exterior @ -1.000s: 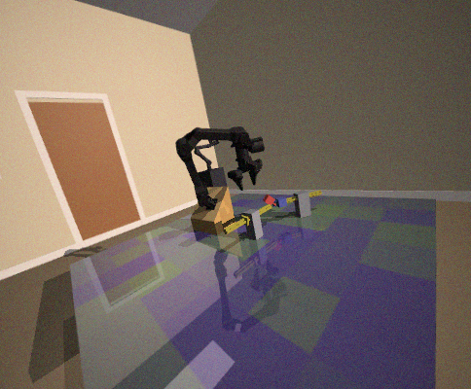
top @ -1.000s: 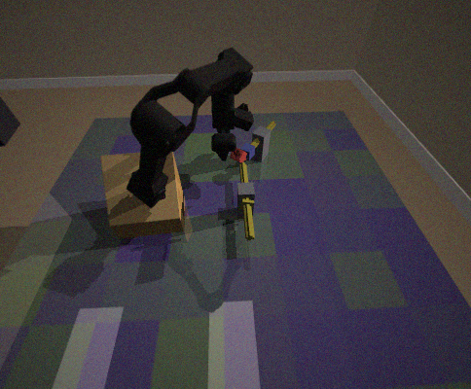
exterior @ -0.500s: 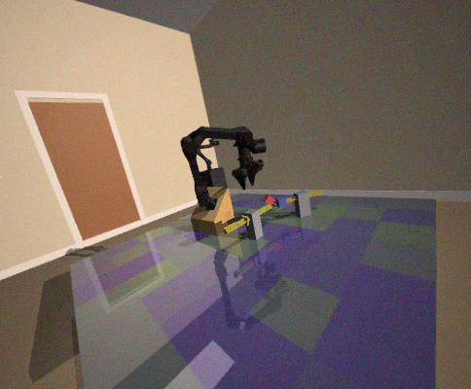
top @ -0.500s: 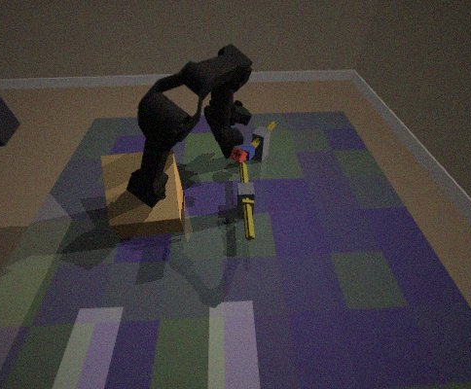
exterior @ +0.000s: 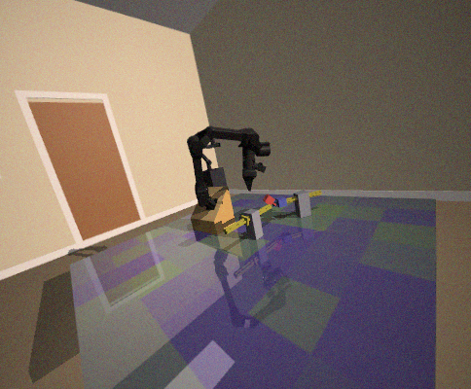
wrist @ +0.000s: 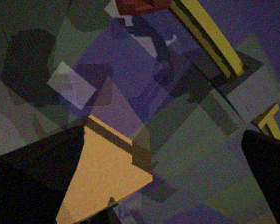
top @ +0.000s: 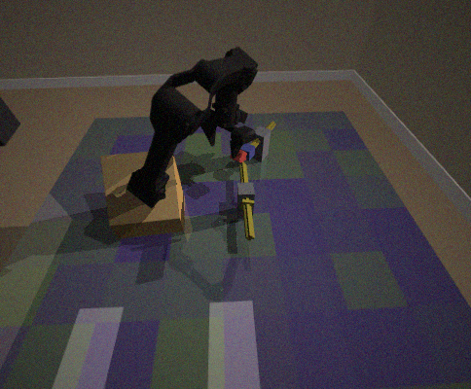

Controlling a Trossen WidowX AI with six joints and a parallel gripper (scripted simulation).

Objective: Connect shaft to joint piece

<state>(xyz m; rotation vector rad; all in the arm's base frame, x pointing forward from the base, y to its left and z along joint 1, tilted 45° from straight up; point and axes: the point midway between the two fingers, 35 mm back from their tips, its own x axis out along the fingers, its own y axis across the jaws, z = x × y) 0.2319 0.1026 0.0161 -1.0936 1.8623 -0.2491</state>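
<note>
My gripper tip is now 6 cm short of the dark red joint piece, 6 cm to the right of it and 8 cm above it.
</note>
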